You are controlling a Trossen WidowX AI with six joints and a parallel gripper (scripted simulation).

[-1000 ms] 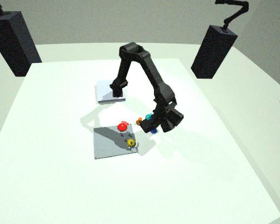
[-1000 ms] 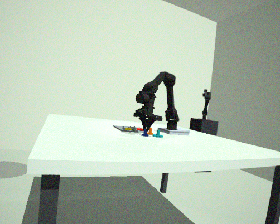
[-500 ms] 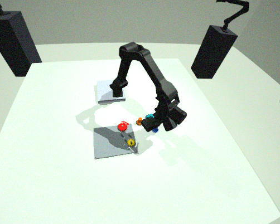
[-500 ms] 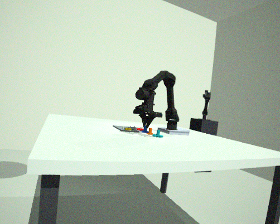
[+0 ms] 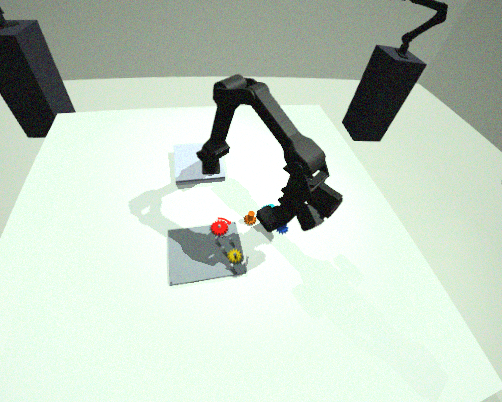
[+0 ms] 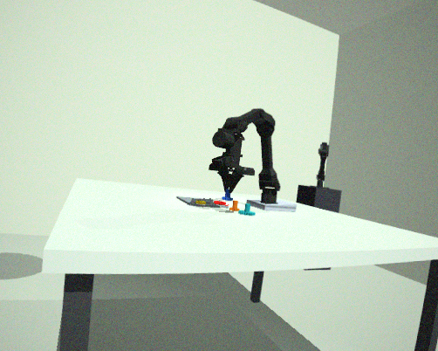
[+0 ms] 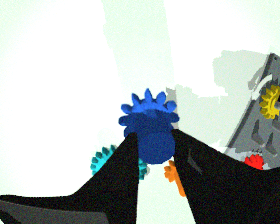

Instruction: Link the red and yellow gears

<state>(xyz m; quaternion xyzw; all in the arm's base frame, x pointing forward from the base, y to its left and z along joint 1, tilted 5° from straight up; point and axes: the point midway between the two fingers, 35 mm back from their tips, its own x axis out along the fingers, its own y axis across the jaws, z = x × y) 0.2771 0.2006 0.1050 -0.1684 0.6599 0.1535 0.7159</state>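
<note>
Right now the red gear is 40 mm behind my gripper tip, 180 mm to the right of it and 60 mm below it. Also, from my gripper tip: blue gear 10 mm below; then orange gear 70 mm behind, 80 mm to the right, 60 mm below; then teal gear 90 mm behind, 10 mm to the right, 60 mm below.
</note>
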